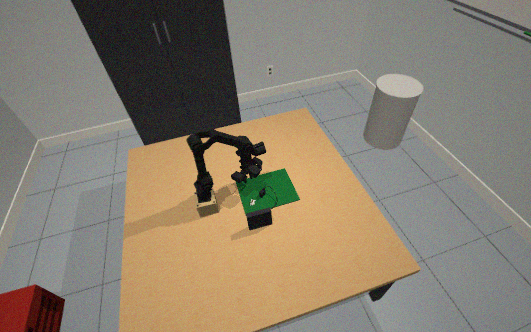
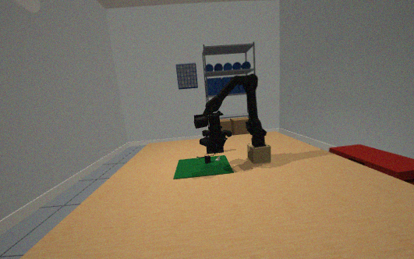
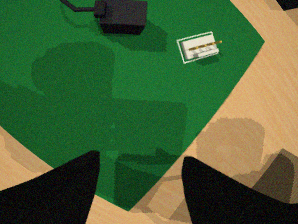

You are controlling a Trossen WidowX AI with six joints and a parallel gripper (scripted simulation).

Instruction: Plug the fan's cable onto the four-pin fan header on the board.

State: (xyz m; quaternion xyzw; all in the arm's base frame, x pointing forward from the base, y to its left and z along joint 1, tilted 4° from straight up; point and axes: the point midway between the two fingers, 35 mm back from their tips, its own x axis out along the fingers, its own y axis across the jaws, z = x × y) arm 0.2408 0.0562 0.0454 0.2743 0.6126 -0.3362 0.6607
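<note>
Right now the black fan plug is 6 cm below my gripper tip, 6 cm ahead of it and 5 cm to the right of it. The rest, counted from my gripper tip: black fan: 23 cm to the right, 3 cm below, 1 cm ahead; then green board: 10 cm below, 9 cm ahead, 2 cm to the right; then fan header: 9 cm to the right, 9 cm below.
</note>
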